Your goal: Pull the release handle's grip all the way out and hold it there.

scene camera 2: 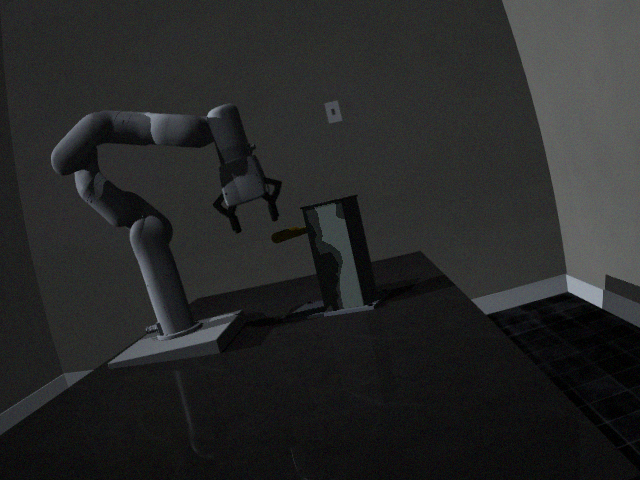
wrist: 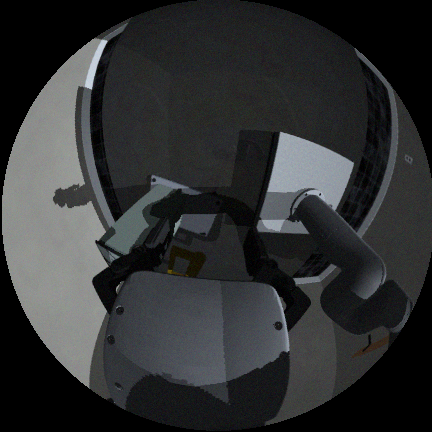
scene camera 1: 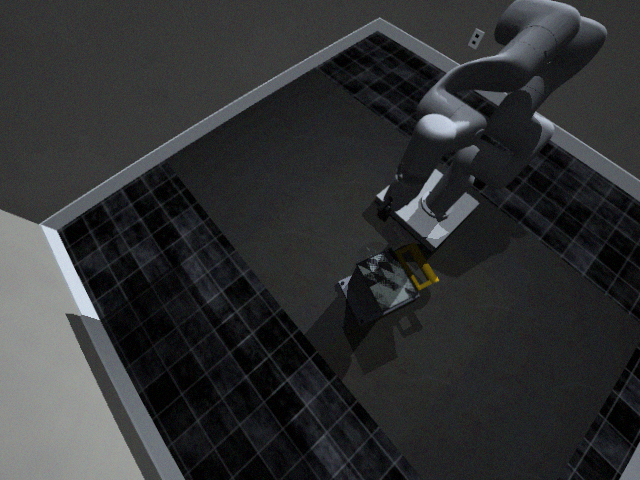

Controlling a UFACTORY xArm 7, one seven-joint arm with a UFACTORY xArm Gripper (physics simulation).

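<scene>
The release handle's yellow grip (scene camera 1: pixel 430 273) (scene camera 2: pixel 285 235) (wrist: pixel 198 262) is a rectangular loop on the side of an upright box-shaped housing (scene camera 1: pixel 387 284) (scene camera 2: pixel 343 258) (wrist: pixel 131 222) that faces the arm's base. It sits high up, near the housing's top. How far out it stands is hard to judge. My gripper (scene camera 2: pixel 255 224) (wrist: pixel 207 232) is open and empty. In scene camera 2 its fingertips are left of the grip and slightly higher, apart from it. In the wrist view the grip shows nearer the left finger, partly hidden by the gripper body.
The housing stands on a pale base plate (scene camera 1: pixel 343 284) (scene camera 2: pixel 348 311) (wrist: pixel 162 182) on the dark table (scene camera 1: pixel 491 361) (scene camera 2: pixel 361 392). The arm's white base (scene camera 1: pixel 454 222) (scene camera 2: pixel 206 338) (wrist: pixel 310 160) is on the grip's side of the housing. A wall outlet (scene camera 1: pixel 476 38) (scene camera 2: pixel 333 111) is behind.
</scene>
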